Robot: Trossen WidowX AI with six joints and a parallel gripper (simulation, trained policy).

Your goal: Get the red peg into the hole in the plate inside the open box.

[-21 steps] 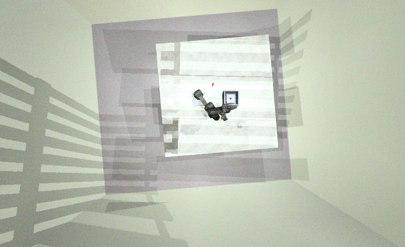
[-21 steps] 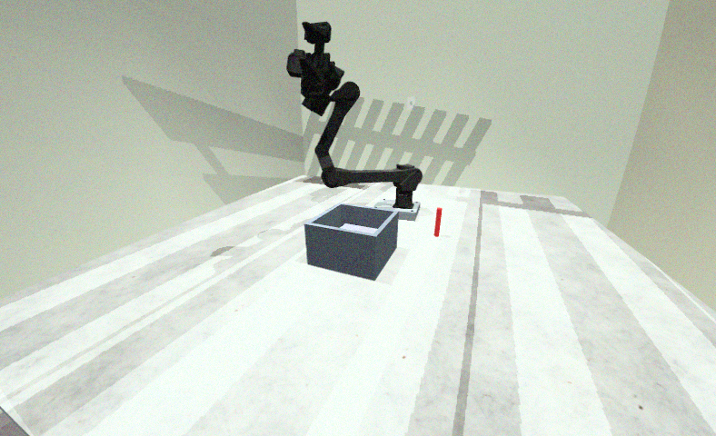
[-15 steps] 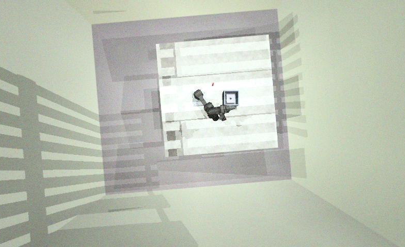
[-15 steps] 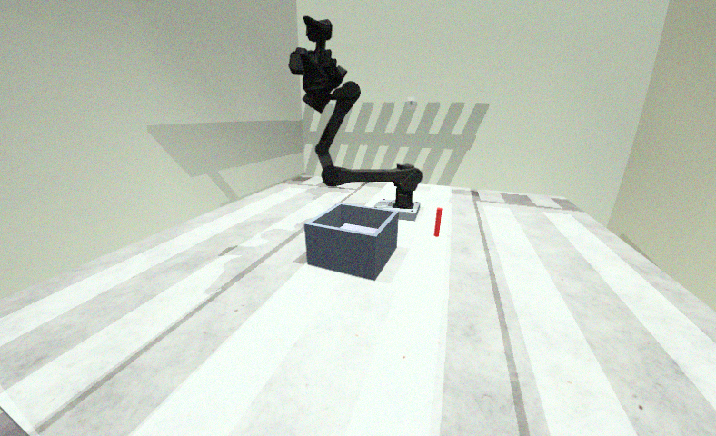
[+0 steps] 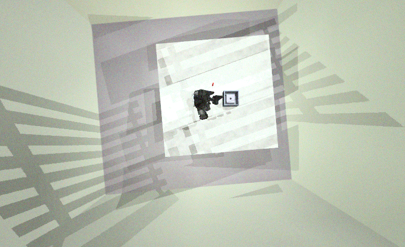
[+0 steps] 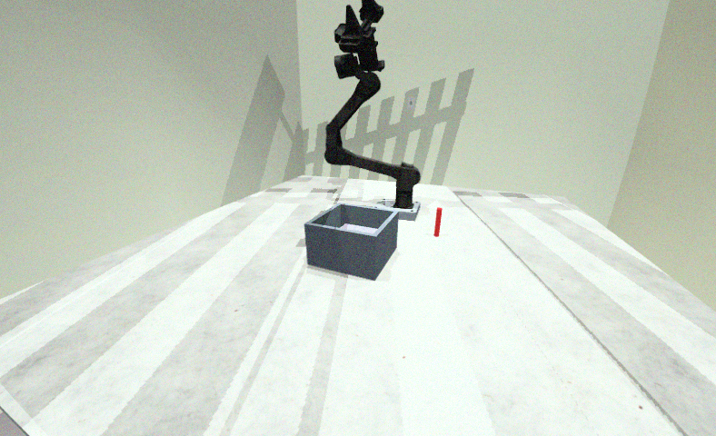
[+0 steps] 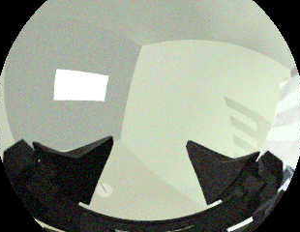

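My gripper tip is now 570 mm above the red peg, 250 mm to the right of it and 40 mm short of it. The rest, counted from my gripper tip: dark grey box: 580 mm below, 210 mm ahead, 60 mm to the left; then pale plate: 560 mm below, 210 mm ahead, 60 mm to the left.
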